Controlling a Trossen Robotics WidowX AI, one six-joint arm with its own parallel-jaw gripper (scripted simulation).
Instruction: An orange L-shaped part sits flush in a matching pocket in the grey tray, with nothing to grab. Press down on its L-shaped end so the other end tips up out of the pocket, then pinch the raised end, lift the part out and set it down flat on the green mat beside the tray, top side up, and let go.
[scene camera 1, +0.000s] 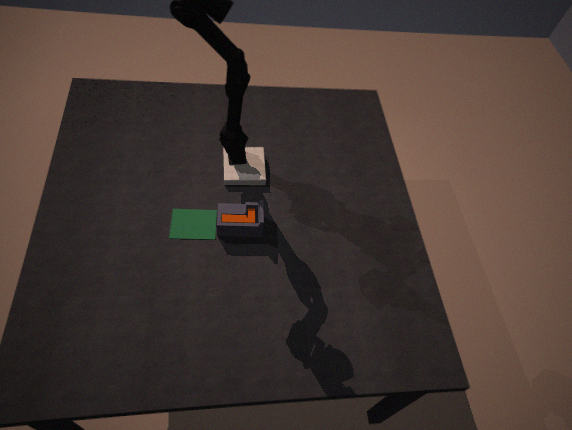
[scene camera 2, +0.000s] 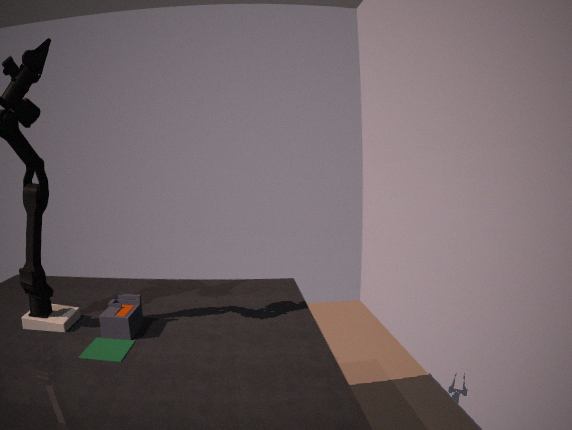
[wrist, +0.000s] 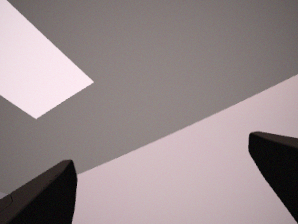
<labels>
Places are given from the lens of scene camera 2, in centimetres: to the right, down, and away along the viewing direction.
gripper (scene camera 2: 48, 43): -66, -48, 102
green mat (scene camera 2: 106, 349): -46, 35, 104
</labels>
